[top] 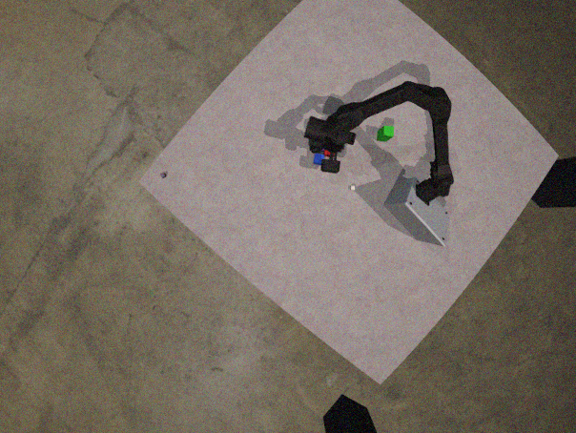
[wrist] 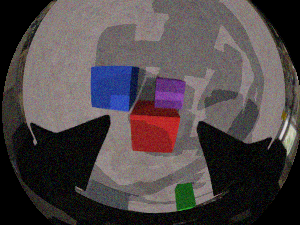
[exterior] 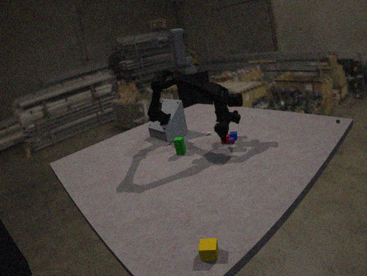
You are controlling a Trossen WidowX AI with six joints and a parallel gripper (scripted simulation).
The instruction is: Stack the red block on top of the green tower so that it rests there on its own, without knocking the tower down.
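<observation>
Now: gripper tip right at the red block. From my gripper tip the other things lie so: small white object 15 cm behind, 6 cm to the left, 1 cm below; purple block 3 cm ahead, 1 cm below; blue block 5 cm to the left, 1 cm ahead.
</observation>
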